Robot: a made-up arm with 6 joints.
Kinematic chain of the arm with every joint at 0, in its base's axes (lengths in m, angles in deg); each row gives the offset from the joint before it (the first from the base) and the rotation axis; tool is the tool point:
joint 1: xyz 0 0 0.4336 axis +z
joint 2: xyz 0 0 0 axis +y
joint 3: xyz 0 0 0.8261 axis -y
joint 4: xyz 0 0 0 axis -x
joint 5: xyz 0.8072 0 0 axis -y
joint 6: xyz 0 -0.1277 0 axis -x
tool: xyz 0 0 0
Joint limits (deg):
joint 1: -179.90..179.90
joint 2: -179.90..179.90
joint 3: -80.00..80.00
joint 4: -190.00..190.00
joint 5: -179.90..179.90
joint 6: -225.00..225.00
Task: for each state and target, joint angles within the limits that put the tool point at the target. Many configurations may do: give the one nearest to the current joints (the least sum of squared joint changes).
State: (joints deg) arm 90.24 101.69 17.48 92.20 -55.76 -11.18
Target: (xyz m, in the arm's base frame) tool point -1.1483 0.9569 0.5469
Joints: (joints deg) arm 139.67 61.62 32.69 96.18 -55.76 -11.18
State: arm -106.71 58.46 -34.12 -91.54 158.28 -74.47
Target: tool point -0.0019 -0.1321 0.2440
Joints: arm -98.51 65.66 -64.99 -97.95 158.28 -74.47
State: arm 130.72 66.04 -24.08 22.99 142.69 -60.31
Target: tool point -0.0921 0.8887 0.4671
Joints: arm 103.59 31.61 -27.59 20.94 142.69 -60.31
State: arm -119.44 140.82 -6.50 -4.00 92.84 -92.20
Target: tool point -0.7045 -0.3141 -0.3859
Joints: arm -146.46 91.03 -3.10 -3.14 92.84 -92.20
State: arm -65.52 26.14 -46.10 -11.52 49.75 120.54
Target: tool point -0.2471 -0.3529 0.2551
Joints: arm -108.08 41.64 -56.40 -10.88 49.75 120.54
